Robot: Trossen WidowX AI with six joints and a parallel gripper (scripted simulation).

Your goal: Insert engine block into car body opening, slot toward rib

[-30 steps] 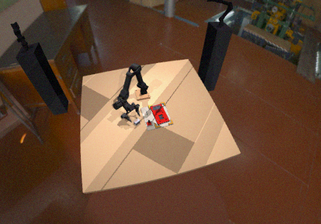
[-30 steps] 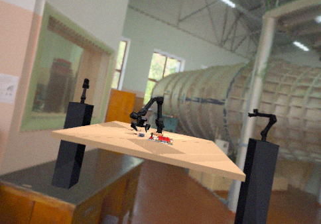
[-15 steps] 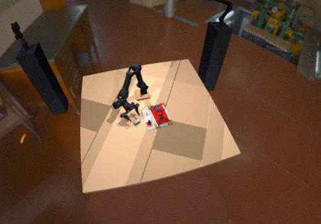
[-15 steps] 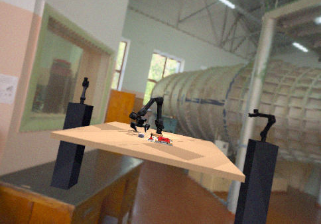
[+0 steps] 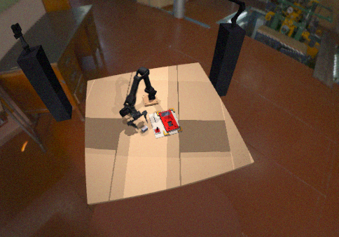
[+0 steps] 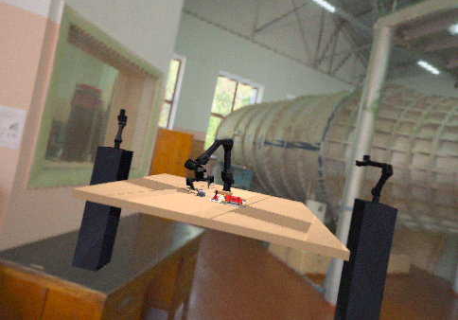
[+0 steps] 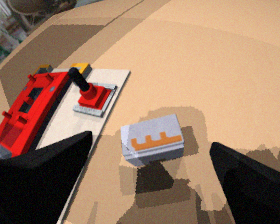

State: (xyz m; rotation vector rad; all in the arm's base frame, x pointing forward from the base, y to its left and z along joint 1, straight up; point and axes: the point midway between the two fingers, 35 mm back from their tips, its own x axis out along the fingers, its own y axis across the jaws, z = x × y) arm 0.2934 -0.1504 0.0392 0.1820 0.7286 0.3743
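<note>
My gripper tip is 3 cm above the engine block, 1 cm to the right of it and 1 cm short of it.
</note>
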